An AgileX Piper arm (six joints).
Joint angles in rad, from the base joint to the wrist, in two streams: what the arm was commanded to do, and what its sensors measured. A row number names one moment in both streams.
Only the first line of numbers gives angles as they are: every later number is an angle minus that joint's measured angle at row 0.
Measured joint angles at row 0:
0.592 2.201 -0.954 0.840 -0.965 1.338
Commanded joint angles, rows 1 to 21:
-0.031 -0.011 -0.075 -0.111 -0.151 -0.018
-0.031 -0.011 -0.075 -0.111 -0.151 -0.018
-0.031 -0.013 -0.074 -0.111 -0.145 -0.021
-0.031 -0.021 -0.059 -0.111 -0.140 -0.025
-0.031 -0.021 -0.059 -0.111 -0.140 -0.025
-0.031 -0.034 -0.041 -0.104 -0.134 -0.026
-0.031 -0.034 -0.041 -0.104 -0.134 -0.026
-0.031 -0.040 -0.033 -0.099 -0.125 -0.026
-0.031 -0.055 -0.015 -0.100 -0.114 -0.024
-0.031 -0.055 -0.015 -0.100 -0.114 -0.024
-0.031 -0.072 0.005 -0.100 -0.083 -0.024
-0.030 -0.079 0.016 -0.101 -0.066 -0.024
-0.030 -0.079 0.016 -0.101 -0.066 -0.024
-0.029 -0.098 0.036 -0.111 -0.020 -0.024
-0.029 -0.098 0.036 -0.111 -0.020 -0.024
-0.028 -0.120 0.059 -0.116 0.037 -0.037
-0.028 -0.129 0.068 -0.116 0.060 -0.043
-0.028 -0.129 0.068 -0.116 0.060 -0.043
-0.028 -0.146 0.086 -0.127 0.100 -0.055
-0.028 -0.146 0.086 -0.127 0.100 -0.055
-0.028 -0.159 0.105 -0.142 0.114 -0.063
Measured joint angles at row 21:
-0.024 -0.121 0.093 -0.086 0.123 -0.034
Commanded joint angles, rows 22 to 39:
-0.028 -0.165 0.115 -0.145 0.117 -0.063
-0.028 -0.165 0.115 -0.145 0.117 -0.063
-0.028 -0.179 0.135 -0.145 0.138 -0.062
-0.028 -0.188 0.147 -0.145 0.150 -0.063
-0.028 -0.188 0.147 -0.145 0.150 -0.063
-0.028 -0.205 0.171 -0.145 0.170 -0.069
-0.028 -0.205 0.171 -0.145 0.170 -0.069
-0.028 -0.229 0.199 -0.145 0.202 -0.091
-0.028 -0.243 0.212 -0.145 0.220 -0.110
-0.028 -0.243 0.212 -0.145 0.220 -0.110
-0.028 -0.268 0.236 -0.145 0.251 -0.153
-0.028 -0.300 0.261 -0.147 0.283 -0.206
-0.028 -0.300 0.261 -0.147 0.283 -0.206
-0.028 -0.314 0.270 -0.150 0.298 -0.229
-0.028 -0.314 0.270 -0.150 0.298 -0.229
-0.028 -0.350 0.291 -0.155 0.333 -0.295
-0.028 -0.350 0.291 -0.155 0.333 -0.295
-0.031 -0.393 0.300 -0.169 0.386 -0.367
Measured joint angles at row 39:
-0.024 -0.337 0.285 -0.139 0.323 -0.259
